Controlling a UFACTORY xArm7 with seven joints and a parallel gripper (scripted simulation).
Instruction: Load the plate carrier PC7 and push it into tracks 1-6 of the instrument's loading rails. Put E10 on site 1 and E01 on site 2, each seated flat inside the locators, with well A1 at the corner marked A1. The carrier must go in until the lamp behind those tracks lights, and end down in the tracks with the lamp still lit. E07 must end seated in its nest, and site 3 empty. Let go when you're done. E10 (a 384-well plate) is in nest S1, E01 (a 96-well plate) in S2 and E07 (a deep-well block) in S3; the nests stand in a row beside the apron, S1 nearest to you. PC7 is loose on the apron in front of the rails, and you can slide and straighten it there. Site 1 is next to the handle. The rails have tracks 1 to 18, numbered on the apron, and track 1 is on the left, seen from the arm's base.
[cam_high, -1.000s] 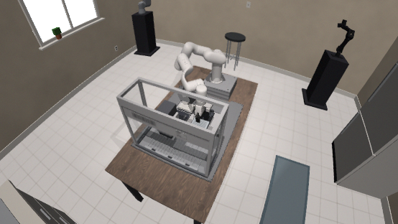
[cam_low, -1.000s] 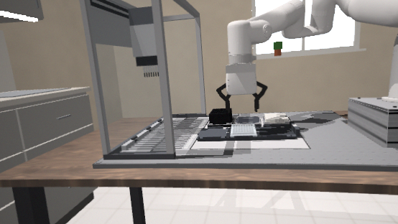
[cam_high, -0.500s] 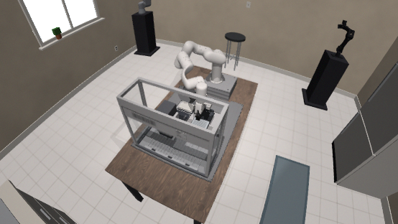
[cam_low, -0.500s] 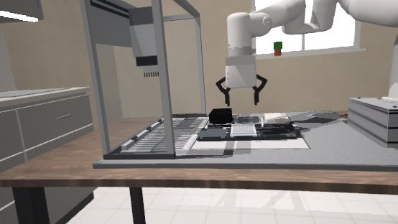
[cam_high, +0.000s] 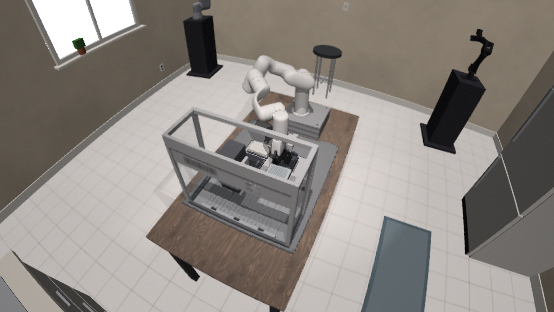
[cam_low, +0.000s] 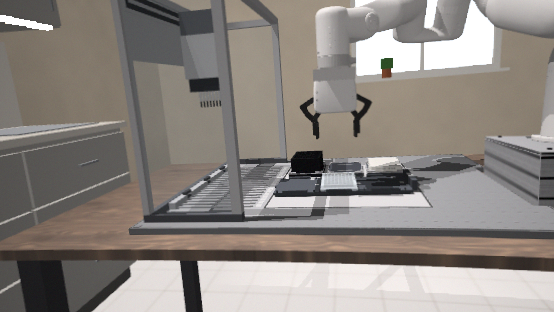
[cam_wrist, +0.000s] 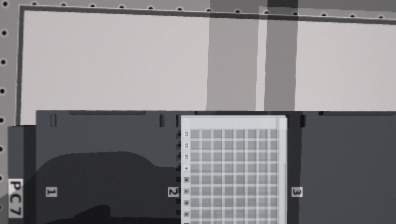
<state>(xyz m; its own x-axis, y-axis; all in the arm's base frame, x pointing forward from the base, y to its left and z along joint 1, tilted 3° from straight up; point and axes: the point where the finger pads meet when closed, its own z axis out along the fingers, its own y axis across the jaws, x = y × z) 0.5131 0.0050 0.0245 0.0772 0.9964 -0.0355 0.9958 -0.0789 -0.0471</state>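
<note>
My gripper is now 140 mm past the nest S1, 160 mm to the left of it and 130 mm above it. The rest, counted from my hand: dark plate carrier PC7 (10 mm behind, 120 mm below); white 96-well plate E01 (120 mm below); pale apron (20 mm behind, 60 mm to the right, 140 mm below).
</note>
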